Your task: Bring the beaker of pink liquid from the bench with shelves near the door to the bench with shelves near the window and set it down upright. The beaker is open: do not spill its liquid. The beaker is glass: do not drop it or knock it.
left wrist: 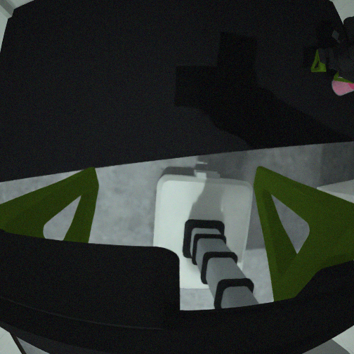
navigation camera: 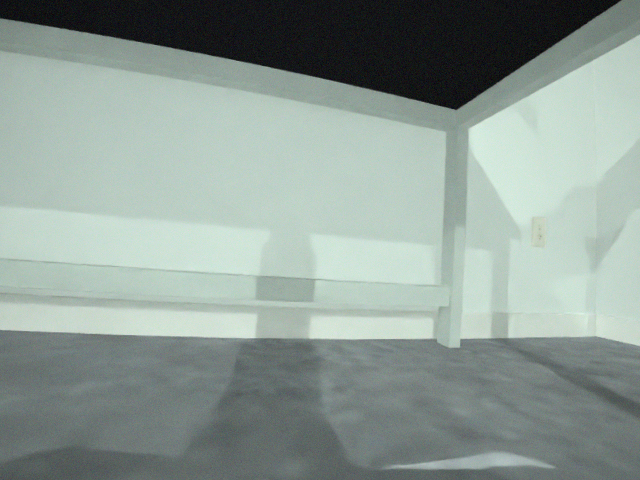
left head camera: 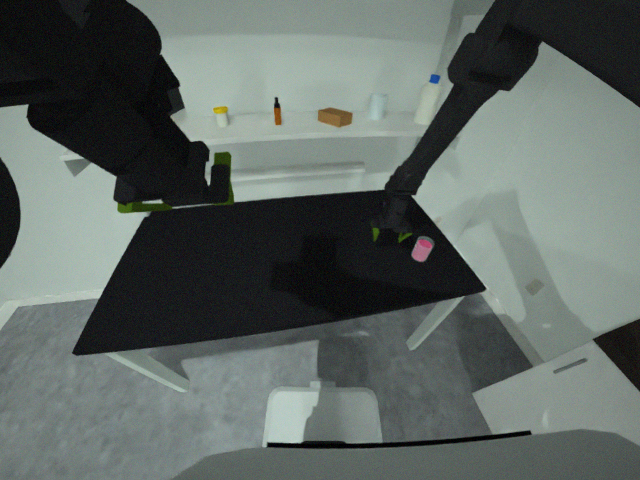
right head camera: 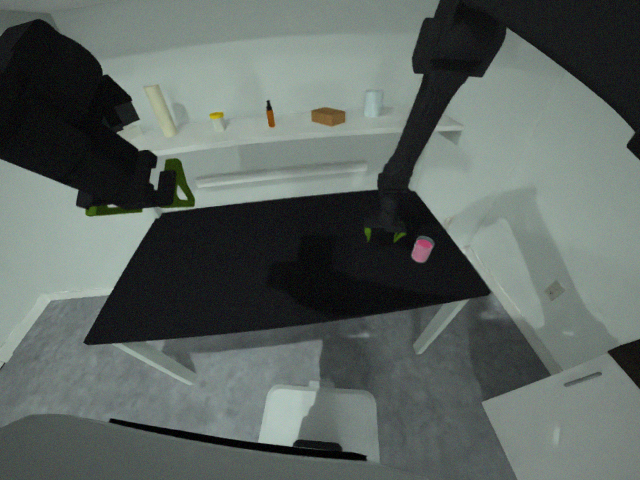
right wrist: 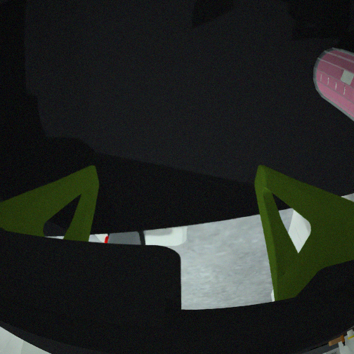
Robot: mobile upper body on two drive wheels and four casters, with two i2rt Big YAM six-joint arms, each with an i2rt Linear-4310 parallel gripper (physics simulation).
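The glass beaker of pink liquid [left head camera: 422, 249] [right head camera: 422, 250] [left wrist: 342, 88] [right wrist: 336, 79] stands upright on the black bench top [left head camera: 206, 289] [right head camera: 206, 289] [left wrist: 100, 100] [right wrist: 150, 100], near its right end. My right gripper [left head camera: 389, 236] [right head camera: 383, 236] [right wrist: 176, 173] is open and empty, low over the bench, to the left of the beaker in both head views. In the right wrist view the beaker is cut off by the right edge, beyond the right-hand finger. My left gripper [left head camera: 175, 206] [right head camera: 142, 209] [left wrist: 175, 175] is open and empty, high near the bench's left end.
A shelf [left head camera: 299, 131] [right head camera: 294, 135] above the bench holds a yellow-lidded jar [left head camera: 221, 117], an orange bottle [left head camera: 277, 113], a brown box [left head camera: 334, 117], a light blue container [left head camera: 377, 106] and a blue-capped bottle [left head camera: 428, 103]. A white cabinet [left head camera: 558, 392] stands lower right. A bench leg [navigation camera: 454, 232] shows in the navigation view.
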